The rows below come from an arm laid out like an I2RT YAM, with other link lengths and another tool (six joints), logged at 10 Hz.
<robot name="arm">
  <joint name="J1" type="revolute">
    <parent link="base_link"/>
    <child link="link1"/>
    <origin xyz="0 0 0.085" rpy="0 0 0"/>
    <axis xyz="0 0 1"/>
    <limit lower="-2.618" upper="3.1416"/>
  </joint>
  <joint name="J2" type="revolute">
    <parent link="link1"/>
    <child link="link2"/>
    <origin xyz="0.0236 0.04 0.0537" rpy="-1.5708 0 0"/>
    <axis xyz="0 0 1"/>
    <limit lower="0" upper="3.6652"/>
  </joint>
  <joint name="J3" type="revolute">
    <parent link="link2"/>
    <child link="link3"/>
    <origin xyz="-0.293 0 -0.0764" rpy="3.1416 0 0"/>
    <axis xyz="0 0 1"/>
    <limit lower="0" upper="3.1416"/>
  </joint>
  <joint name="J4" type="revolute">
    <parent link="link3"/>
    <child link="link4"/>
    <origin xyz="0.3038 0.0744 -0.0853" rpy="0 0 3.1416"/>
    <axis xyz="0 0 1"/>
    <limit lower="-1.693" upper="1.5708"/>
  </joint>
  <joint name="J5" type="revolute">
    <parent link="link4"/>
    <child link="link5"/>
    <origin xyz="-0.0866 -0.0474 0.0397" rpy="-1.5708 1.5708 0"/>
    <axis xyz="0 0 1"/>
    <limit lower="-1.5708" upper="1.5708"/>
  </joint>
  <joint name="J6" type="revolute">
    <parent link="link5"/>
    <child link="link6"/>
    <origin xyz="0 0.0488 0.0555" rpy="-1.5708 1.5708 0"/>
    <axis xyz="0 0 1"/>
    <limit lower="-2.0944" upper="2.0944"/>
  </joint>
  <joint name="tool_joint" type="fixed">
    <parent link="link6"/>
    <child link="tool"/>
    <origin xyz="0.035 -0.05 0.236" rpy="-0.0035 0 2.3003"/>
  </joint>
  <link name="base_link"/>
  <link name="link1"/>
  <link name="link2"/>
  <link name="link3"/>
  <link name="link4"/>
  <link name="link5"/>
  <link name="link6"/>
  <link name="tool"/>
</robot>
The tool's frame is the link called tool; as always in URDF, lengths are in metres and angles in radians.
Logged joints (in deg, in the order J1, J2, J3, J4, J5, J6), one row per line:
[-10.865, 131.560, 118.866, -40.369, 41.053, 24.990]
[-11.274, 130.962, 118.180, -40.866, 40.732, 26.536]
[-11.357, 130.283, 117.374, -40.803, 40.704, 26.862]
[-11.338, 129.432, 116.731, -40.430, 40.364, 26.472]
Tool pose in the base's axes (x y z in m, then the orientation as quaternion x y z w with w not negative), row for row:
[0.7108, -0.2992, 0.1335, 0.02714, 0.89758, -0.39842, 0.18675]
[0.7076, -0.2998, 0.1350, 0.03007, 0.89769, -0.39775, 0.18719]
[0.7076, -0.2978, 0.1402, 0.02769, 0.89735, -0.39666, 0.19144]
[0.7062, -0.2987, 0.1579, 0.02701, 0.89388, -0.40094, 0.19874]
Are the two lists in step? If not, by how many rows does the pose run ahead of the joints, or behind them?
The pose runs 1 row ahead of the joints: the pose in row i belongs to the joints in row i + 1.
